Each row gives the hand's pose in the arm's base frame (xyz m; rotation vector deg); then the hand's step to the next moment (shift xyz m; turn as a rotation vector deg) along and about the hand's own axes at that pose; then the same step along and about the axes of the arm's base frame.
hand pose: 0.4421 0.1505 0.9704 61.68 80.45 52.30
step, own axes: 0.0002 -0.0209 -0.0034 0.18 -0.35 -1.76
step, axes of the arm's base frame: -0.0058 -0.0058 -0.0195 -1.79 0.14 -0.19
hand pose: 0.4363 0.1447 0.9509 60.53 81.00 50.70
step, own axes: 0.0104 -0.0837 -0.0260 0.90 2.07 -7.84
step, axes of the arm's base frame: -0.0359 -0.0159 -0.0790 -7.53 1.87 2.54
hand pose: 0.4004 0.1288 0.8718 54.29 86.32 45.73
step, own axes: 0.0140 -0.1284 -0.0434 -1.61 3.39 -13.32
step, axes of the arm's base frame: -0.0609 -0.0441 -0.1137 -12.65 0.31 5.59
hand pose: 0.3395 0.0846 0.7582 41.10 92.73 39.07
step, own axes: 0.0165 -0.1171 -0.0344 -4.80 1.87 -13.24
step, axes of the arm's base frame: -0.0462 -0.0640 -0.0946 -12.28 -3.10 6.43
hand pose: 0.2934 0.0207 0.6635 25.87 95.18 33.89
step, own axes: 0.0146 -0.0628 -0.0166 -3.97 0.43 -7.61
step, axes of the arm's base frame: -0.0168 -0.0431 -0.0478 -6.83 -3.02 4.25
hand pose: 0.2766 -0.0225 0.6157 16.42 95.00 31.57
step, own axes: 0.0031 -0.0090 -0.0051 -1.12 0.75 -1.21
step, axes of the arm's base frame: -0.0044 -0.0071 -0.0068 -1.09 -0.14 1.44
